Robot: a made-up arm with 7 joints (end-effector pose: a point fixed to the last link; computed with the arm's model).
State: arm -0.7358 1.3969 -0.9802 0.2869 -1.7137 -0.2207 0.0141
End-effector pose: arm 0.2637 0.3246 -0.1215 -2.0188 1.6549 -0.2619
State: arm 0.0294 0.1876 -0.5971 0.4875 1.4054 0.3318 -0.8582
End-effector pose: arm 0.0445 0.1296 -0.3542 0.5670 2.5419 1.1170
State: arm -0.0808 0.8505 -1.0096 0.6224 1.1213 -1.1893 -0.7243
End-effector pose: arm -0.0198 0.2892 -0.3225 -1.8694 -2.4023 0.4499
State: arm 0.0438 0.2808 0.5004 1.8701 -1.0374 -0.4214 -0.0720
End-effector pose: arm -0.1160 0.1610 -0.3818 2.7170 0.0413 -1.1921
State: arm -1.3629 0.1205 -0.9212 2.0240 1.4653 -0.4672 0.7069
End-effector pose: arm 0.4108 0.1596 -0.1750 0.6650 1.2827 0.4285
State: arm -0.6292 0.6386 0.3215 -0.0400 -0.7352 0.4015 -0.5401
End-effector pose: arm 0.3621 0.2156 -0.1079 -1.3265 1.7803 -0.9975
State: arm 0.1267 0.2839 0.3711 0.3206 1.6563 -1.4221 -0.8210
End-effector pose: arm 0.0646 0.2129 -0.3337 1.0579 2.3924 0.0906
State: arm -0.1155 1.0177 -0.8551 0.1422 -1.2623 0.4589 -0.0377
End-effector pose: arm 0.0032 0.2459 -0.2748 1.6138 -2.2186 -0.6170
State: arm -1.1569 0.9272 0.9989 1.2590 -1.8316 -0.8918 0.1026
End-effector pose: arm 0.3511 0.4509 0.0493 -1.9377 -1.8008 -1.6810
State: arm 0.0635 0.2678 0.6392 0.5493 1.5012 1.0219 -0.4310
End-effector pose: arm -0.0494 0.3102 -0.2649 1.1348 -1.2518 -2.6115
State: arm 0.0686 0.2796 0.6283 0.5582 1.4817 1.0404 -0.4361
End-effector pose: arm -0.0522 0.3116 -0.2636 1.1354 -1.2318 -2.5999
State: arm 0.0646 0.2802 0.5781 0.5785 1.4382 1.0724 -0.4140
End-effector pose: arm -0.0518 0.3054 -0.2692 1.1215 -1.2470 -2.5948
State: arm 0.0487 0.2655 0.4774 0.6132 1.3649 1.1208 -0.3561
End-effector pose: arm -0.0479 0.2888 -0.2824 1.0814 -1.3060 -2.6004
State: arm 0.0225 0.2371 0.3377 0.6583 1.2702 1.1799 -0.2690
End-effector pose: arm -0.0424 0.2630 -0.2992 1.0112 -1.3991 -2.6197
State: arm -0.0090 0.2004 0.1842 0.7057 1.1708 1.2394 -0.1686
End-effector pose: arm -0.0372 0.2330 -0.3143 -0.8927 1.4651 2.5779
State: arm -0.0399 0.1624 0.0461 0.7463 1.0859 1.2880 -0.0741
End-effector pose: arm -0.0330 0.2052 -0.3248 -0.7715 1.5088 2.5192
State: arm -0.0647 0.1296 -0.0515 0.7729 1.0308 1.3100 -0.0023
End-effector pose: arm -0.0289 0.1847 -0.3316 -0.6824 1.5383 2.4516
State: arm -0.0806 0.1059 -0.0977 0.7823 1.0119 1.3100 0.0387
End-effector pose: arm -0.0244 0.1727 -0.3357 -0.6411 1.5535 2.3925
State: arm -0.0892 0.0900 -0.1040 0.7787 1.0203 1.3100 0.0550
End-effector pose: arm -0.0201 0.1665 -0.3373 -0.6353 1.5496 2.3626
